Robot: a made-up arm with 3 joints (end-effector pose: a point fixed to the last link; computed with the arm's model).
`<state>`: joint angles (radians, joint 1 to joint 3).
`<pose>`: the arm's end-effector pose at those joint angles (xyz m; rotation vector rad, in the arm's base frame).
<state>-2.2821 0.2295 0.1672</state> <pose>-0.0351 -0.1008 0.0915 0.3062 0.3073 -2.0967</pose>
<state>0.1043 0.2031 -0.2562</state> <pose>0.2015 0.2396 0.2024 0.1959 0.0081 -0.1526</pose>
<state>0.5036 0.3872 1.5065</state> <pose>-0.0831 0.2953 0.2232 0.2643 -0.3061 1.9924</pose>
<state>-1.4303 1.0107 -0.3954</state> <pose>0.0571 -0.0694 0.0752 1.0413 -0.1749 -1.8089</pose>
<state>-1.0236 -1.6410 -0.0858</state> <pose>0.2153 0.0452 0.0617 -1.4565 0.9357 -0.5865</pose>
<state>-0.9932 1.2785 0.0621</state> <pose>0.1562 -0.0040 0.1433 1.2198 -0.4250 -0.9382</pose>
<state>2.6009 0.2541 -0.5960</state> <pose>-0.2279 0.2238 0.1653 0.0085 -0.3265 1.9706</pose>
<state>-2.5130 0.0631 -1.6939</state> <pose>-0.1684 0.1076 0.1807 0.2712 -0.4996 2.0442</pose>
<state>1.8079 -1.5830 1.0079</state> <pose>-0.1266 0.2327 0.0073 -2.1465 -1.0446 1.5079</pose>
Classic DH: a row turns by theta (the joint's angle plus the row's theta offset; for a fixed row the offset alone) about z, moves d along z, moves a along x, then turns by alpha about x. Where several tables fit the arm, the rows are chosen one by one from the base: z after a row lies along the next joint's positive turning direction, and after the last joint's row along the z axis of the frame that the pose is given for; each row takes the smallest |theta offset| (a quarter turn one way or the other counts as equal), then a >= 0, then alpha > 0; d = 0 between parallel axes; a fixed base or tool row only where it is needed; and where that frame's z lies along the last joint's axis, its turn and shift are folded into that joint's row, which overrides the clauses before.
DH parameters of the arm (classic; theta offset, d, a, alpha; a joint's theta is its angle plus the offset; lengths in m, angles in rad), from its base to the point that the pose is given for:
base (fixed): -0.2758 0.6073 -0.0502 0.2752
joint 1: -1.3049 -0.5018 -0.0903 -1.6449
joint 2: -0.2653 0.0782 0.037 1.5708
joint 3: -1.0951 0 -0.1485 0
tool (fixed): 2.6659 0.051 0 0

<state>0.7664 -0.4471 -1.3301</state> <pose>0.1054 0.2420 0.2871 -0.1546 -0.5801 -0.6089</pose>
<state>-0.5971 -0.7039 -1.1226</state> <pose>0.1840 0.0467 0.2356 -0.8034 -0.0474 -1.5612</pose>
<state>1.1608 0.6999 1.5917</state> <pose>-0.1525 0.1966 0.2158 0.5880 -0.4126 2.7060</pose>
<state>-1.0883 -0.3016 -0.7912</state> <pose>0.1298 -0.0478 0.1568 -0.3798 0.3649 -1.7682</pose>
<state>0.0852 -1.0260 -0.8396</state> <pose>0.1953 0.2473 0.2555 -0.9378 -0.4884 -0.6989</pose>
